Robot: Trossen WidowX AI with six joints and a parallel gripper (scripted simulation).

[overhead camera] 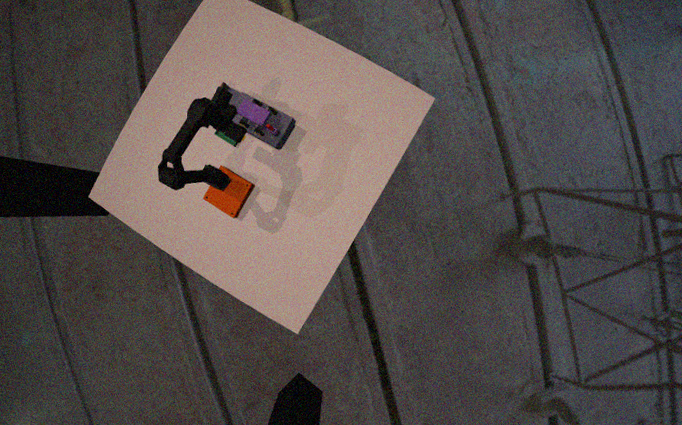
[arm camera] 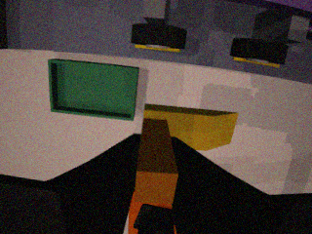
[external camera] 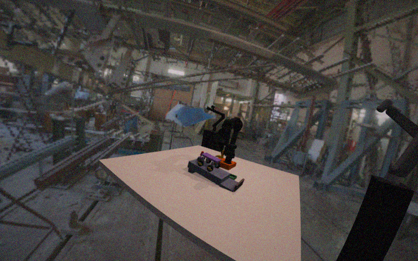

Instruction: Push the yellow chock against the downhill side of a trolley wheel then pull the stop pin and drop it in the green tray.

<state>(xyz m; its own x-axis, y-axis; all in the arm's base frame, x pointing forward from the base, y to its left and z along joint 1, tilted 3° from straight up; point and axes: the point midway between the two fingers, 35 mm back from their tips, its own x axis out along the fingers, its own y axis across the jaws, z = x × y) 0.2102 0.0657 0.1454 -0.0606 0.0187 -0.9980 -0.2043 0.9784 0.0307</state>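
Right now the red-headed stop pin is 120 mm ahead of my gripper tip, 120 mm to the right of it and 40 mm below it. Round my gripper tip: grey-purple ramp: 120 mm ahead, 10 mm to the right, 120 mm below; trolley: 120 mm ahead, 20 mm to the right, 50 mm below; yellow chock: 10 mm ahead, 20 mm to the right, 10 mm below.
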